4 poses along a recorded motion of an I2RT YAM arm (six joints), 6.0 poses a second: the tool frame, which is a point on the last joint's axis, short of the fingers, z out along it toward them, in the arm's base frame.
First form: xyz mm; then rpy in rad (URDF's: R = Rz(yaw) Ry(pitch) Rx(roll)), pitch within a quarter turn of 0, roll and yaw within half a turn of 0.
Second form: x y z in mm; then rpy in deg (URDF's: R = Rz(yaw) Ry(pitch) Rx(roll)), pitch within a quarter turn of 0, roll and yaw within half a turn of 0. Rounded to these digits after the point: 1 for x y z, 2 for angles.
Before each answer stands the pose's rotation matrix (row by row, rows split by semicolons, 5 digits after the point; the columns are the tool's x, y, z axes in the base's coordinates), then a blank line. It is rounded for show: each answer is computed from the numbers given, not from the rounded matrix.
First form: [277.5, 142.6, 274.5, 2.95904, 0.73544, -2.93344]
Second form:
-0.72553 -0.32239 0.60801; -0.15324 0.93699 0.31396; -0.67091 0.13462 -0.72921

[277.5, 142.6, 274.5, 169.54, 42.14, -168.07]
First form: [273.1, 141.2, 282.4, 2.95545, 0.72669, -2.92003]
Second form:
-0.72911 -0.33591 0.59629; -0.16424 0.93168 0.32403; -0.66440 0.13832 -0.73447

[273.1, 141.2, 282.4, 169.33, 41.64, -167.31]
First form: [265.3, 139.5, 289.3, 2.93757, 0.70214, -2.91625]
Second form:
-0.74416 -0.34635 0.57120; -0.17059 0.92526 0.33880; -0.64585 0.15469 -0.74763

[265.3, 139.5, 289.3, 168.31, 40.23, -167.09]
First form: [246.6, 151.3, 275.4, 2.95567, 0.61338, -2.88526]
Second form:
-0.79099 -0.35210 0.50036; -0.20732 0.92368 0.32224; -0.57563 0.15116 -0.80361

[246.6, 151.3, 275.4, 169.35, 35.14, -165.31]
